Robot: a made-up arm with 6 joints.
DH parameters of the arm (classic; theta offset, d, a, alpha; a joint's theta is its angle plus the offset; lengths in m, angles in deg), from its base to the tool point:
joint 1: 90 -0.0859 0.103 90
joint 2: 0 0.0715 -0.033 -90
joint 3: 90 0.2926 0.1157 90
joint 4: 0 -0.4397 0.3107 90
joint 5: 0 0.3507 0.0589 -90
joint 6: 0 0.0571 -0.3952 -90
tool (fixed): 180 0.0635 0 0
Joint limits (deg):
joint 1: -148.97..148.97
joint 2: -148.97..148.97
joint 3: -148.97..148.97
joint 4: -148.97..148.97
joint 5: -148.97..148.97
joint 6: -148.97..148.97
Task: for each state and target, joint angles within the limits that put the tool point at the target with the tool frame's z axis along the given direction. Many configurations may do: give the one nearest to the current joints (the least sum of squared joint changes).
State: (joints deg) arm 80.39 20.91 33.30 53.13 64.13 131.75
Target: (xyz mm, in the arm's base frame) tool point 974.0 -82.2 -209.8 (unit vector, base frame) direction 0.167 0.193 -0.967
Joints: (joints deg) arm 99.55 41.41 57.16 79.06 49.84 132.50
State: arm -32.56 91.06 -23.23 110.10 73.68 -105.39
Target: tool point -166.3 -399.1 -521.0 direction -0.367 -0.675 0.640
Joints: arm -29.75 108.10 -8.19 108.20 60.68 -105.38
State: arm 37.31 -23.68 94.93 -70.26 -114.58 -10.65
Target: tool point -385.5 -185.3 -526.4 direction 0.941 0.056 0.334
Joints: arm 86.44 -53.36 139.84 -105.66 -123.10 41.74
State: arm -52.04 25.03 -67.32 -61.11 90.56 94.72
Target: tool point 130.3 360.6 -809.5 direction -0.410 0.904 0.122
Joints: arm -72.46 80.13 -51.90 -64.22 103.74 47.30
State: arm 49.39 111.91 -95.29 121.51 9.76 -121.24
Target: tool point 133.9 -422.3 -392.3 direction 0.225 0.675 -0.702
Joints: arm 67.66 120.57 -94.39 122.96 52.68 -71.98
